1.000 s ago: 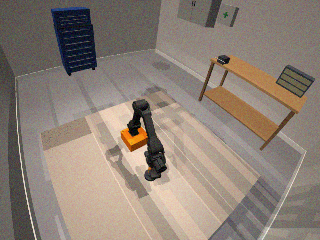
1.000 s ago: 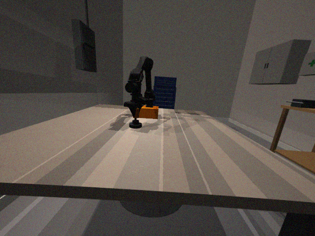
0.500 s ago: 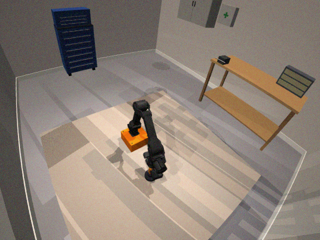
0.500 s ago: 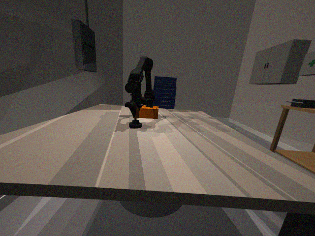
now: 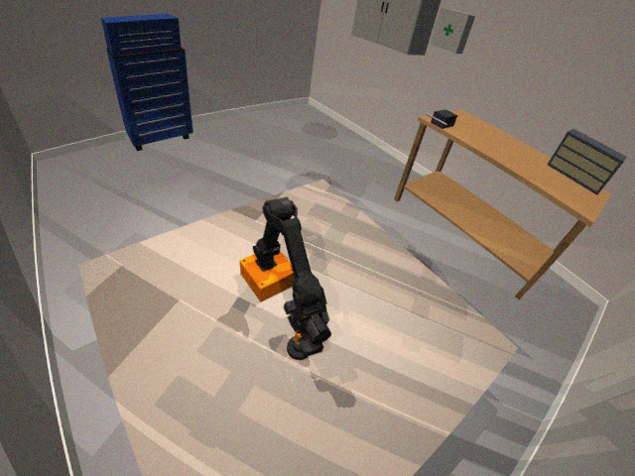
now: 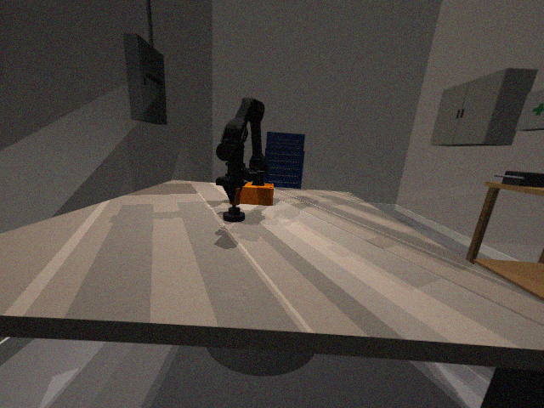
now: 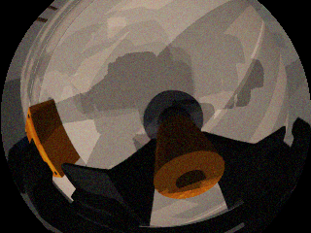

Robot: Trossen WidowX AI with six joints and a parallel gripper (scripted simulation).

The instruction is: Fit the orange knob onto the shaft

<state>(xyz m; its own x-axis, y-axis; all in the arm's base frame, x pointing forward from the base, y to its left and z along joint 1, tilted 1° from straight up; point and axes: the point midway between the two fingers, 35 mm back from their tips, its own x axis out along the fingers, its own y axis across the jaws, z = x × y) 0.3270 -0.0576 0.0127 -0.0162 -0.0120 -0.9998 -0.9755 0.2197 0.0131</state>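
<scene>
Right now my gripper tip is 2 cm below the knob. The rest, counted from my gripper tip: dark round pedestal (4 cm below).
</scene>
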